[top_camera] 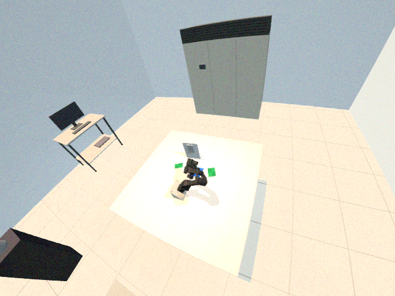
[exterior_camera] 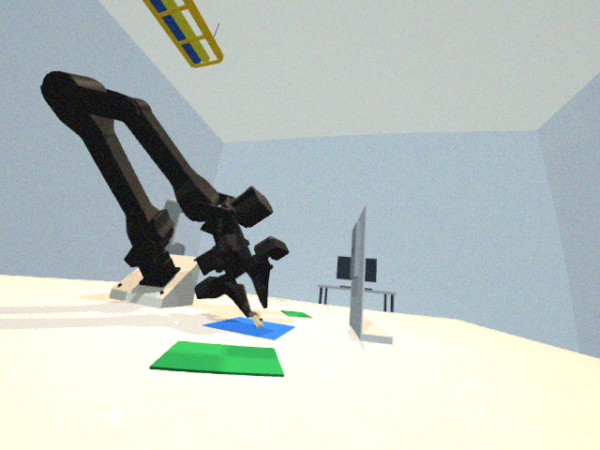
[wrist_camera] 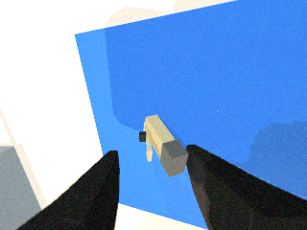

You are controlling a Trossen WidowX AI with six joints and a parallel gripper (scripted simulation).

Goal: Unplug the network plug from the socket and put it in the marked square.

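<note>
My gripper tip is 1 cm above the network plug. From my gripper tip the other things lie so: blue square 2 cm below; upright grey panel 18 cm ahead, 9 cm to the left, 8 cm above.
</note>
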